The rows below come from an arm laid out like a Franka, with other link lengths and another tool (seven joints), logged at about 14 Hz.
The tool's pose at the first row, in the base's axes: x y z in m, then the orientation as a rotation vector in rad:
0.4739, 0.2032, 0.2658, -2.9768, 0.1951, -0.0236
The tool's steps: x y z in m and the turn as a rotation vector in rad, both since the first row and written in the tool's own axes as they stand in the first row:
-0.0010, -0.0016, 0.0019, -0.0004, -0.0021, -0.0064
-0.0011, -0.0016, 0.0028, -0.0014, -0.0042, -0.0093
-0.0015, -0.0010, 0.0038, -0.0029, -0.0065, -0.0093
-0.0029, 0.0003, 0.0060, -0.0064, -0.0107, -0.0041
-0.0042, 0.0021, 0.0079, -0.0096, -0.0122, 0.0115
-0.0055, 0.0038, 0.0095, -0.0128, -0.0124, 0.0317
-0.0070, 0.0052, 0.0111, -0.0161, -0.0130, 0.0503
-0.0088, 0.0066, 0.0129, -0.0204, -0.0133, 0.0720
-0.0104, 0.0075, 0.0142, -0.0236, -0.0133, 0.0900
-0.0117, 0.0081, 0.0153, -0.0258, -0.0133, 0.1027
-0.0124, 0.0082, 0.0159, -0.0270, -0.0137, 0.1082
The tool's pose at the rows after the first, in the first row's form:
0.4732, 0.2052, 0.2642, -2.9778, 0.1853, -0.0212
0.4731, 0.2053, 0.2633, -2.9789, 0.1808, -0.0183
0.4726, 0.2050, 0.2622, -2.9803, 0.1807, -0.0148
0.4711, 0.2042, 0.2598, -2.9831, 0.1881, -0.0075
0.4697, 0.2029, 0.2576, -2.9845, 0.2114, -0.0032
0.4682, 0.2017, 0.2558, -2.9852, 0.2418, -0.0001
0.4666, 0.2008, 0.2540, -2.9860, 0.2697, 0.0033
0.4647, 0.1999, 0.2520, -2.9870, 0.3025, 0.0068
0.4630, 0.1994, 0.2505, -2.9873, 0.3297, 0.0092
0.4617, 0.1992, 0.2493, -2.9872, 0.3488, 0.0110
0.4610, 0.1993, 0.2487, -2.9874, 0.3571, 0.0123

